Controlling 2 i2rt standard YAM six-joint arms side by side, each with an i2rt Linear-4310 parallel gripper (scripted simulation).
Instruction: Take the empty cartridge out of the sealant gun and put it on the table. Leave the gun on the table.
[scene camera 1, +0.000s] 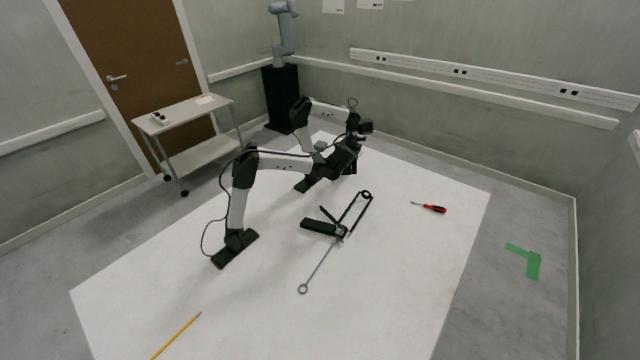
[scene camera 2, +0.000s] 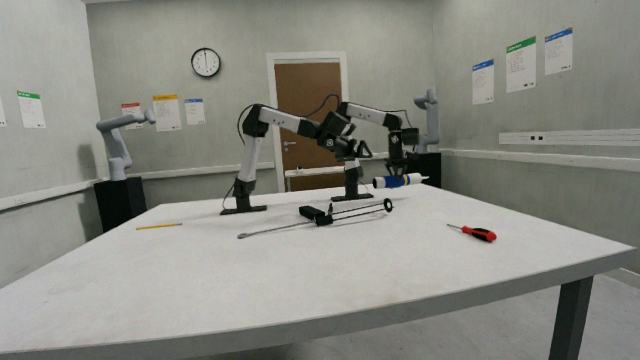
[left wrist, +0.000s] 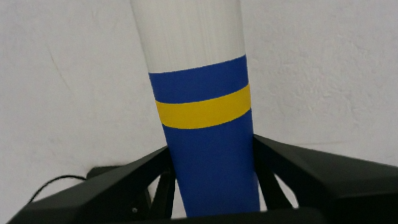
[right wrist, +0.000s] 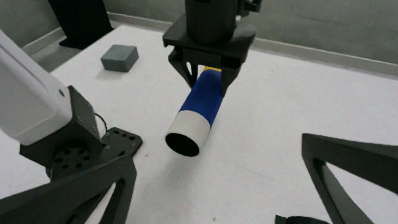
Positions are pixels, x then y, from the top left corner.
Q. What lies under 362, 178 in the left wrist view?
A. My left gripper.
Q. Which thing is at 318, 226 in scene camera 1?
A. A black sealant gun.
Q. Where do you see my right gripper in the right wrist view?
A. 214, 154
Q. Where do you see my left gripper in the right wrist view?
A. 208, 91
